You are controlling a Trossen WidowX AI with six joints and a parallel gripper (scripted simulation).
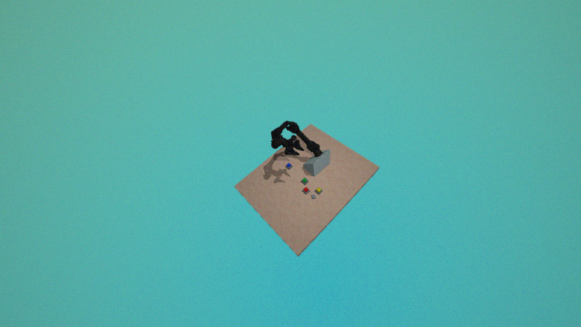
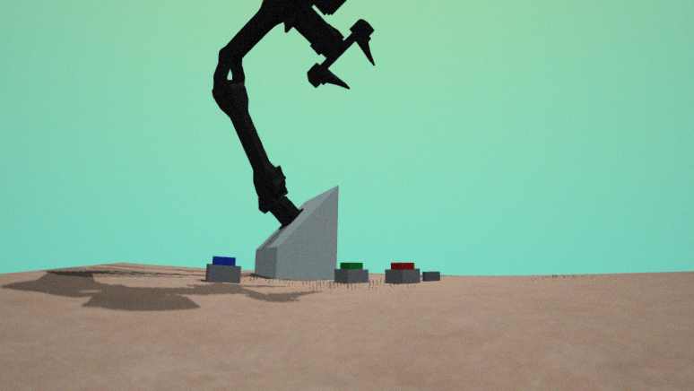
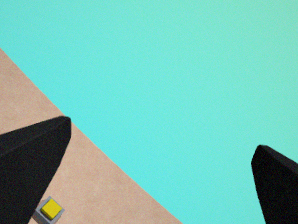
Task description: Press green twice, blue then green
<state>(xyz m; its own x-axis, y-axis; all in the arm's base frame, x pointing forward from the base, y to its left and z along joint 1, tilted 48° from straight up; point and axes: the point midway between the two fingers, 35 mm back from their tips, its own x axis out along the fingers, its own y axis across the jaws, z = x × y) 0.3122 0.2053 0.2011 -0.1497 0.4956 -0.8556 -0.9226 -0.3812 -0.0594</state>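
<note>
My gripper tip is now 10 mm past the green button, 20 mm to the left of it and 450 mm above it. Round my gripper tip: grey block (70 mm ahead, 140 mm to the left, 470 mm below); red button (60 mm ahead, 50 mm to the left, 450 mm below); yellow button (140 mm to the left, 450 mm below).
</note>
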